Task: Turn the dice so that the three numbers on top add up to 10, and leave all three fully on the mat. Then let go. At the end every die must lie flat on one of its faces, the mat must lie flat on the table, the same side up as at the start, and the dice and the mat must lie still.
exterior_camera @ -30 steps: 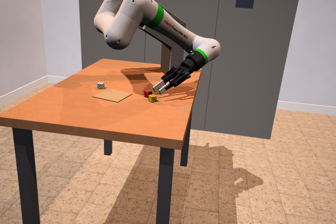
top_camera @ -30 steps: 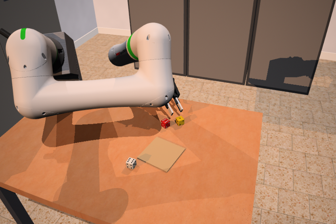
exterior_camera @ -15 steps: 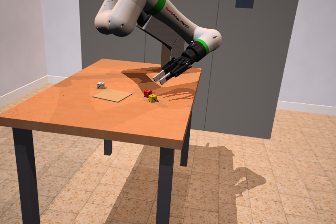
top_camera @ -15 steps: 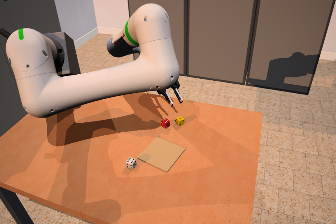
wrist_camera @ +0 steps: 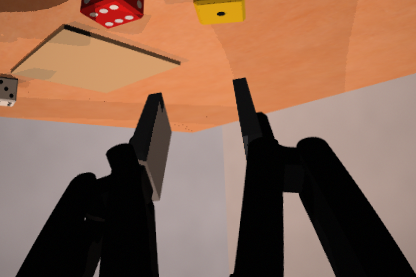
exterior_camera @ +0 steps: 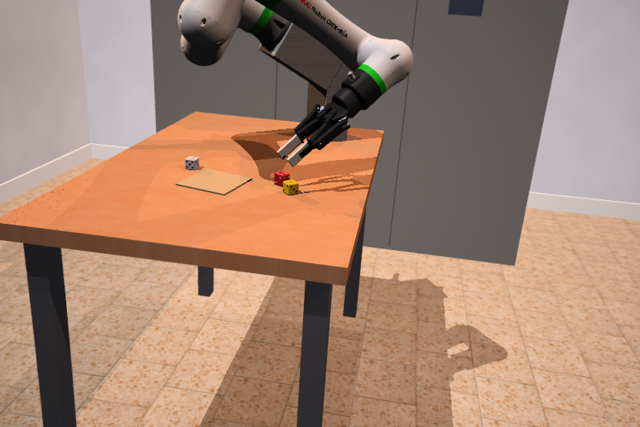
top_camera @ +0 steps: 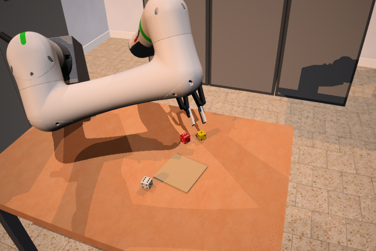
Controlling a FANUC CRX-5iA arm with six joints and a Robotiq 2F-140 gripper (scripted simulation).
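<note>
Now: hand 9 cm above the yellow die and 2 cm short of it. From my hand the other things lie so: white die: 28 cm to the right, 12 cm behind, 9 cm below; tan mat: 20 cm to the right, 10 cm below, 2 cm behind; red die: 9 cm below, 4 cm behind, 3 cm to the right.
</note>
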